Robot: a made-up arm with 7 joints. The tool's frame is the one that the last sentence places. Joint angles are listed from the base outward.
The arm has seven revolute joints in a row. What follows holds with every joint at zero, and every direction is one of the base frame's. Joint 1 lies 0.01 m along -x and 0.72 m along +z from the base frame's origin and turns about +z. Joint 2 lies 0.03 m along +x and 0.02 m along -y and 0.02 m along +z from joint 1 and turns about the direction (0, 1, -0.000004). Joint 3 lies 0.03 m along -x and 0.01 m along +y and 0.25 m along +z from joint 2 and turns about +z. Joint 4 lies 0.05 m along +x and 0.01 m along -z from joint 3 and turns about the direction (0, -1, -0.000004). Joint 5 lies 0.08 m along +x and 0.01 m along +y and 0.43 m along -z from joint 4 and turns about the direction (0, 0.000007, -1). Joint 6 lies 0.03 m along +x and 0.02 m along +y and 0.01 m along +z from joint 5 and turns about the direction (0, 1, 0.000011). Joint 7 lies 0.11 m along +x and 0.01 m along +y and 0.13 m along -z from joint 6 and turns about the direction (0, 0.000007, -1). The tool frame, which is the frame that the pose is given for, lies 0.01 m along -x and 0.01 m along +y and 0.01 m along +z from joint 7; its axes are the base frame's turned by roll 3.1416, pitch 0 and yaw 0 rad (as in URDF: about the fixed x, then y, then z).
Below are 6 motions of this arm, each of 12 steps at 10 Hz.
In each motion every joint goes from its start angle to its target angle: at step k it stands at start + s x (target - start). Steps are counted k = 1, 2, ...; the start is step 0. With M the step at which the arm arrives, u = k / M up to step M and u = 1 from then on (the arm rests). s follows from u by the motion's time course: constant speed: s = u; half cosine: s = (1 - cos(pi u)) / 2; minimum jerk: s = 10 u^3 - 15 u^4 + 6 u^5.
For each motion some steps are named. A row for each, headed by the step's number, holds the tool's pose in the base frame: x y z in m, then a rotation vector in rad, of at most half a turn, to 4 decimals.
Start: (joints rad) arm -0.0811 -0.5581 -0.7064 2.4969 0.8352 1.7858 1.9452
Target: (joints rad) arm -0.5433 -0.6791 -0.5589 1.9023 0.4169 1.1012 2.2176
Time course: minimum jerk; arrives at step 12
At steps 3, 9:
3: -0.0836 -0.1508 1.4692 -0.7056 1.4795 -0.4699
9: -0.0711 -0.2741 1.4418 0.1051 1.6068 -0.7085

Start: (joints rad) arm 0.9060 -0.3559 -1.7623 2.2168 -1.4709 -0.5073 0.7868
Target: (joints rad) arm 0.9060 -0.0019 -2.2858 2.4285 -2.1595 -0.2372 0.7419
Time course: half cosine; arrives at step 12
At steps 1, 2, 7, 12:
1: 0.2808 -0.3355 1.3019 1.0196 0.0723 1.8477
2: 0.2827 -0.3403 1.2993 1.0288 0.0844 1.7729
7: 0.2552 -0.3919 1.2979 0.9908 0.1811 0.9322
12: 0.1971 -0.3968 1.3346 0.8456 0.2063 0.3940

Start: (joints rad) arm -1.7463 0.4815 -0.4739 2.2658 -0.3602 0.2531 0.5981
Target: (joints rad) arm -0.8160 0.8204 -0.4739 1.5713 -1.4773 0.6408 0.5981
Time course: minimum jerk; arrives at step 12
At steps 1, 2, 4, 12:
1: -0.2288 -0.6476 1.2181 0.6574 -1.4389 0.7272
2: -0.2163 -0.6643 1.1966 0.7070 -1.4509 0.6953
4: -0.1311 -0.7389 1.0670 0.9986 -1.4669 0.4986
12: 0.2326 -0.6168 0.5237 1.9192 -0.4152 -0.4230

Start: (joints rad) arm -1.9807 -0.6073 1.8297 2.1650 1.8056 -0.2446 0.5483
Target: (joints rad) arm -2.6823 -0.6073 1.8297 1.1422 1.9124 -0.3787 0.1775
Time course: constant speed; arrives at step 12
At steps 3, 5, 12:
3: 0.5572 -0.0775 1.1346 -0.6967 1.3653 -1.5264
5: 0.5414 -0.1956 1.0613 -0.6748 1.6204 -1.6783
12: 0.2540 -0.4712 0.8115 0.4143 -2.4035 1.7069

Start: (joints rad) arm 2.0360 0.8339 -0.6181 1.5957 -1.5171 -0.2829 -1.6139
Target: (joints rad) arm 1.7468 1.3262 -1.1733 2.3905 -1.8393 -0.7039 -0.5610
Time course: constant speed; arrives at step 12
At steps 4, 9, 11, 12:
4: -0.0031 0.6784 0.5940 -1.7823 1.5111 0.6320
9: 0.1020 0.6899 0.6147 -1.6805 1.6372 0.5586
11: 0.1313 0.6869 0.6165 -1.6610 1.6911 0.4955
12: 0.1433 0.6843 0.6156 -1.6530 1.7193 0.4563

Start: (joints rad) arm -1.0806 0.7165 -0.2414 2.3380 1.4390 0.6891 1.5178
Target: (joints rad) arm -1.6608 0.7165 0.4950 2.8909 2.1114 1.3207 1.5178
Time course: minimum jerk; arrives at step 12
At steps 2, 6, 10, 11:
2: 0.2338 -0.7401 1.0833 0.2289 1.6961 -0.6455
6: 0.1608 -0.6956 1.2126 0.0159 1.1624 -0.3655
10: 0.0015 -0.5824 1.3542 -0.3609 0.5994 -0.2687
11: -0.0117 -0.5721 1.3618 -0.3906 0.5630 -0.2682

